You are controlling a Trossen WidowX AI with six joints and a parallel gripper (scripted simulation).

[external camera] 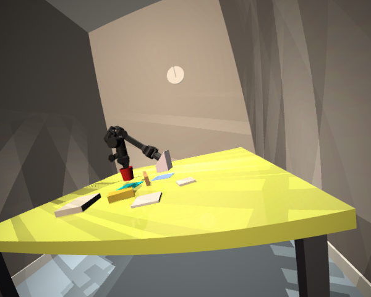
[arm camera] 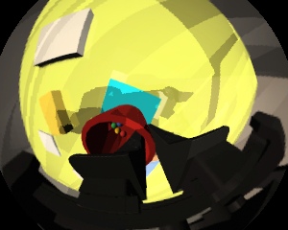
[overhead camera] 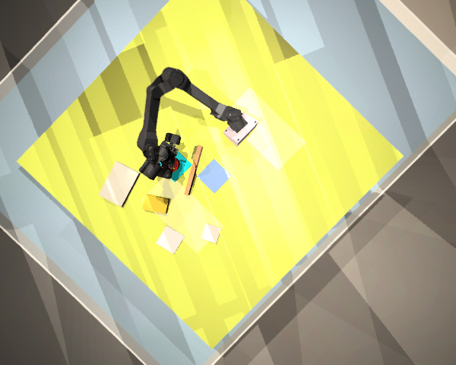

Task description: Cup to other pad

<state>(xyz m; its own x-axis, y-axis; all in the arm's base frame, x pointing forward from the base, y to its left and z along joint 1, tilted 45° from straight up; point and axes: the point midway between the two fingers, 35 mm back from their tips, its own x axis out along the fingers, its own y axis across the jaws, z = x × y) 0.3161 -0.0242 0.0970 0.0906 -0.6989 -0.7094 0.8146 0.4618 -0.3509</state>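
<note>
Right now my gripper tip is 3 cm short of the teal pad, 2 cm to the right of it and 8 cm above it. Round my gripper tip: orange bar 3 cm behind, 10 cm to the left, 6 cm below; red cup 2 cm ahead, 2 cm to the left; light blue pad 8 cm behind, 18 cm to the left, 8 cm below.
</note>
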